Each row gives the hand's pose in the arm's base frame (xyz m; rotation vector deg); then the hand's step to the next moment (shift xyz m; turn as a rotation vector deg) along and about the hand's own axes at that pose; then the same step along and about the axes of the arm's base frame.
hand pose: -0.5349 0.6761 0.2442 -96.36 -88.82 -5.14
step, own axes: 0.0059 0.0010 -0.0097 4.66 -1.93 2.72
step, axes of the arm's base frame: 0.0067 -0.0010 0.0091 -1.80 5.13 1.80
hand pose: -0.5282 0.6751 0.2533 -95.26 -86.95 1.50
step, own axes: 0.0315 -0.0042 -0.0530 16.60 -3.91 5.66
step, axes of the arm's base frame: 0.0333 -0.0044 0.0519 -1.87 16.36 7.20
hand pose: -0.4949 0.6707 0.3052 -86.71 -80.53 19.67
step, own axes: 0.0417 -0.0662 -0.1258 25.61 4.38 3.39
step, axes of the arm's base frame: 0.0686 -0.0334 0.1270 7.26 24.61 5.32
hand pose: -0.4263 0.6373 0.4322 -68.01 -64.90 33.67
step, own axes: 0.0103 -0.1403 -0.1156 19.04 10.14 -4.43
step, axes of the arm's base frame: 0.0828 -0.0845 0.1384 13.00 17.64 -2.17
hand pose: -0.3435 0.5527 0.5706 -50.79 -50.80 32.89
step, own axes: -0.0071 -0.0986 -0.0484 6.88 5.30 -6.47
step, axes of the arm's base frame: 0.0446 -0.0771 0.0646 8.71 5.22 -3.78
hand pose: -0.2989 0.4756 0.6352 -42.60 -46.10 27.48
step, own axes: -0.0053 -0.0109 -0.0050 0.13 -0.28 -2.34
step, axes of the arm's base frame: 0.0019 -0.0125 0.0033 1.94 -1.05 -0.82
